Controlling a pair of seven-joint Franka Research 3 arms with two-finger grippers.
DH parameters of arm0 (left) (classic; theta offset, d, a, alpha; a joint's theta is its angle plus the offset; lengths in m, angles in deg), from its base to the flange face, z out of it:
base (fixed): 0 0 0 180
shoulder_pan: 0 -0.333 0 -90
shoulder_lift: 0 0 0 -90
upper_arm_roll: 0 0.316 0.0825 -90
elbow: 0 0 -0.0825 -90
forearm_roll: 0 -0.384 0 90
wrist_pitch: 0 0 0.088 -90
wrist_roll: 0 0.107 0 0
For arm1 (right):
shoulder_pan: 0 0.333 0 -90
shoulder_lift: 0 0 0 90
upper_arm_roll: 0 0.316 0.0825 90
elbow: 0 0 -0.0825 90
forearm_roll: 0 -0.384 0 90
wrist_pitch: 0 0 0.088 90
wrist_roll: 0 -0.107 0 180
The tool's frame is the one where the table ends.
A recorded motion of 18 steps. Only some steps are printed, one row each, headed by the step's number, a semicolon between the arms.
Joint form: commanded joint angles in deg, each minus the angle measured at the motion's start. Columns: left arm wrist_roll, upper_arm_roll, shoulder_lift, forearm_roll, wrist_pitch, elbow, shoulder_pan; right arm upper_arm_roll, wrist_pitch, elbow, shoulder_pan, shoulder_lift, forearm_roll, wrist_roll.
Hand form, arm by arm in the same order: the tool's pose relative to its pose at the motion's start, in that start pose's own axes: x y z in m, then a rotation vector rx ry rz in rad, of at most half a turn. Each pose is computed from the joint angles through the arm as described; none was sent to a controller.
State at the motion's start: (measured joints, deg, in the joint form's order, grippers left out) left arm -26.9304 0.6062 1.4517 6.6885 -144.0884 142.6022 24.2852; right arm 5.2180 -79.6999 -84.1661 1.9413 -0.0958 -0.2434 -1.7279
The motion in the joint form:
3: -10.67 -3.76 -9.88 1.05 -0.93 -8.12 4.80; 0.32 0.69 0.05 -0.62 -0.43 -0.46 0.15
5: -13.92 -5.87 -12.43 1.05 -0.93 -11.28 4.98; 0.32 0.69 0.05 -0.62 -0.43 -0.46 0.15
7: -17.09 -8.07 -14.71 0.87 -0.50 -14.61 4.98; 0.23 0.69 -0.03 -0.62 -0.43 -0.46 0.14
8: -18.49 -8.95 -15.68 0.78 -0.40 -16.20 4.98; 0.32 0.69 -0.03 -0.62 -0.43 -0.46 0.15
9: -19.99 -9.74 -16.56 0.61 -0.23 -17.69 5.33; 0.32 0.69 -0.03 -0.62 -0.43 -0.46 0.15
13: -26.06 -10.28 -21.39 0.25 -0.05 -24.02 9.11; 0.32 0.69 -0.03 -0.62 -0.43 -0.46 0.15
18: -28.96 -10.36 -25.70 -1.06 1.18 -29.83 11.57; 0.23 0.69 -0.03 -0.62 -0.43 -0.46 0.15
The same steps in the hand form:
3: -0.0085 0.0827 0.0353 -0.0035 -0.0340 -0.0555; -0.0040 0.0017 -0.0031 0.0074 -0.0039 0.0011
5: -0.0099 0.1096 0.0391 -0.0167 -0.0363 -0.0734; -0.0040 0.0017 -0.0031 0.0074 -0.0039 0.0011
7: -0.0118 0.1366 0.0401 -0.0315 -0.0406 -0.0892; -0.0039 0.0025 -0.0025 0.0075 -0.0053 0.0029
8: -0.0118 0.1486 0.0392 -0.0415 -0.0400 -0.0978; -0.0040 0.0017 -0.0025 0.0074 -0.0053 0.0011
9: -0.0144 0.1619 0.0384 -0.0497 -0.0405 -0.1026; -0.0040 0.0017 -0.0025 0.0074 -0.0053 0.0011
13: -0.0258 0.2133 0.0460 -0.0731 -0.0472 -0.1332; -0.0040 0.0017 -0.0025 0.0074 -0.0053 0.0011
18: -0.0302 0.2492 0.0543 -0.0755 -0.0512 -0.1260; -0.0039 0.0025 -0.0025 0.0076 -0.0053 0.0027

